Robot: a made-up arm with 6 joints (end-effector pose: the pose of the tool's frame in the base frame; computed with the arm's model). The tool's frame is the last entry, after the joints. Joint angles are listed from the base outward.
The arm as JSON. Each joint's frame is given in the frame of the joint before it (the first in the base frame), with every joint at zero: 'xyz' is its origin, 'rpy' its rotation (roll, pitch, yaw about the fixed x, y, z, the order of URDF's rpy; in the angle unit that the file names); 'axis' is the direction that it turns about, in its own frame. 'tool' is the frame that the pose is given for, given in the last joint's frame.
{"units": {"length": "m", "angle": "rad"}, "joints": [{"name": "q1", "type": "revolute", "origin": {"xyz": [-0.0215, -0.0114, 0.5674], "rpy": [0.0, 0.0, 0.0]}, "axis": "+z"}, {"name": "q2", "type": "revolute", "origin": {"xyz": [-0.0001, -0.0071, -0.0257], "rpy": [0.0, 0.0, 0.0]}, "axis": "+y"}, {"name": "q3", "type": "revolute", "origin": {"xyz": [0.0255, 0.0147, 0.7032], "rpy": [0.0, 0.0, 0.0]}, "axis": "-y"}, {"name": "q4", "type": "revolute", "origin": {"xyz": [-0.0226, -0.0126, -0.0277], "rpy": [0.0, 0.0, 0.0]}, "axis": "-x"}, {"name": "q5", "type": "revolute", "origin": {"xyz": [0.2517, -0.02, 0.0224], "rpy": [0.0, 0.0, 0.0]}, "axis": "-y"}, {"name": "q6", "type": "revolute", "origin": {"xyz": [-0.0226, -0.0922, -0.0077], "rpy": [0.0, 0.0, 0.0]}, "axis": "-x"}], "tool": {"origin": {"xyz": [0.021, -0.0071, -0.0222], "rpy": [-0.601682, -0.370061, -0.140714]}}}
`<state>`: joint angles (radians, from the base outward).
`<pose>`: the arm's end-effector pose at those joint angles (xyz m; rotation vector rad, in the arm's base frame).
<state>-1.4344 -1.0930 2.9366 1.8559 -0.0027 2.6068</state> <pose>-0.0532 0.6894 0.6642 -1.5361 -1.5002 1.9532</pose>
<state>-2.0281 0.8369 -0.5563 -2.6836 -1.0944 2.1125</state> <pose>-0.1435 -0.4788 0.7410 0.3294 -0.0986 -1.9927</pose>
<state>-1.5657 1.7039 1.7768 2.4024 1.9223 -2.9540</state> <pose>0.0639 -0.9195 0.4671 0.6072 0.8197 -0.3902</pose>
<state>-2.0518 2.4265 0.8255 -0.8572 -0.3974 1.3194</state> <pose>-0.2623 -0.2423 -0.2274 0.6807 1.0744 -0.8350</pose>
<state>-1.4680 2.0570 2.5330 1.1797 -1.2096 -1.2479</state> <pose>0.0316 -0.7752 0.3437 -0.3271 0.4543 -2.7417</pose>
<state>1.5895 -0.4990 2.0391 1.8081 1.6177 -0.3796</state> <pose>-0.0534 -0.5828 1.2576 0.1105 2.3538 1.5607</pose>
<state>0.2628 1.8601 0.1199 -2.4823 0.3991 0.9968</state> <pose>0.4476 0.2141 0.1068 -0.3080 1.5970 -1.0364</pose>
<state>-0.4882 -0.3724 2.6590 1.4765 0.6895 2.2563</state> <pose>-0.4233 0.2174 1.1313 -0.3358 -1.3347 1.5191</pose>
